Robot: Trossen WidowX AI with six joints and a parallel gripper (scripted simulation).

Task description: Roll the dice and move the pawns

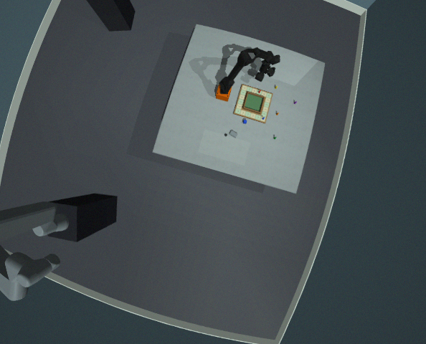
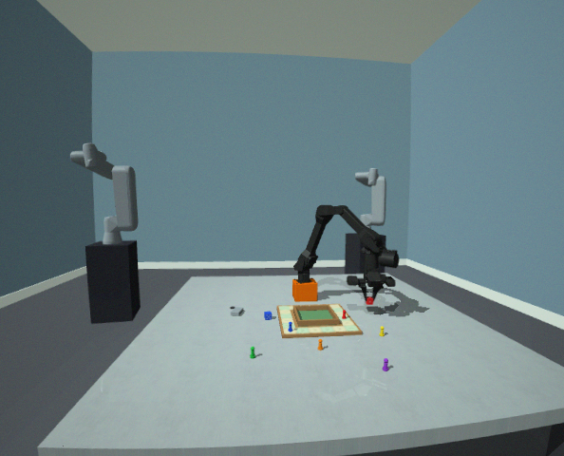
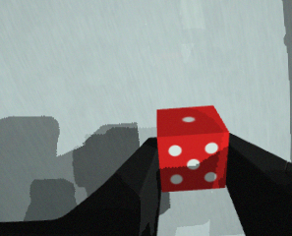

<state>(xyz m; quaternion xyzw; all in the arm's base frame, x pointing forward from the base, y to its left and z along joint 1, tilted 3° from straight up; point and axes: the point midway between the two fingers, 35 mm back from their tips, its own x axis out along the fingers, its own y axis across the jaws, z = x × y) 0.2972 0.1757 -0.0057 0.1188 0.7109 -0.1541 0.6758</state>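
Right now the blue die is 100 mm behind my gripper tip, 400 mm to the right of it and 50 mm below it. Round my gripper tip: yellow pawn 160 mm ahead, 50 mm to the right, 50 mm below; red die right at my gripper tip; red pawn 10 mm ahead, 120 mm to the right, 40 mm below.
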